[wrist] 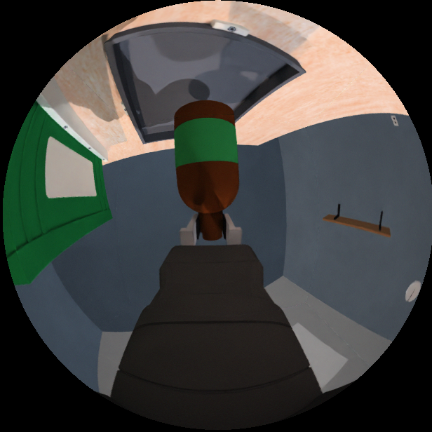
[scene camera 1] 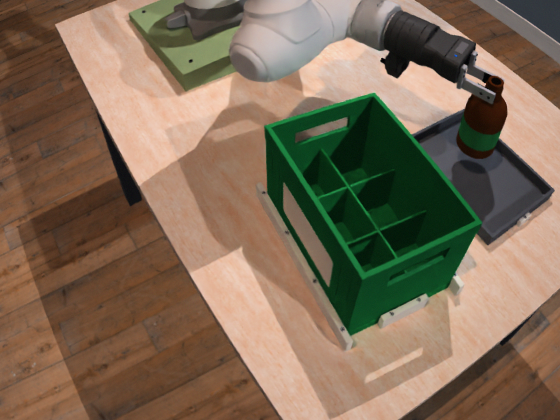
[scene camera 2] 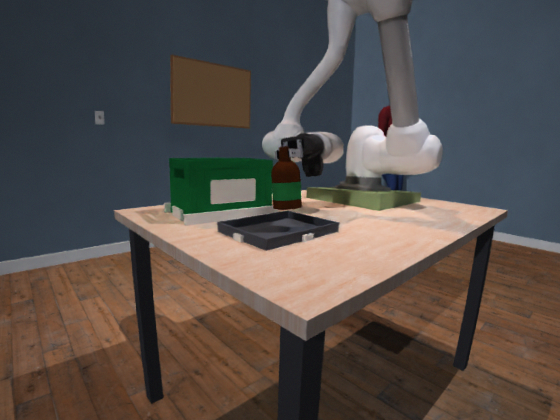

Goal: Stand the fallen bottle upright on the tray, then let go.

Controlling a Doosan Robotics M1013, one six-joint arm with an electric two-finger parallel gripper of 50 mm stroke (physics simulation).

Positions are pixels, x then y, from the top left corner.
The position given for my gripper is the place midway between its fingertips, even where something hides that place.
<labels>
my gripper: wrist 210,221; scene camera 1 498,91; scene camera 2 282,154
</labels>
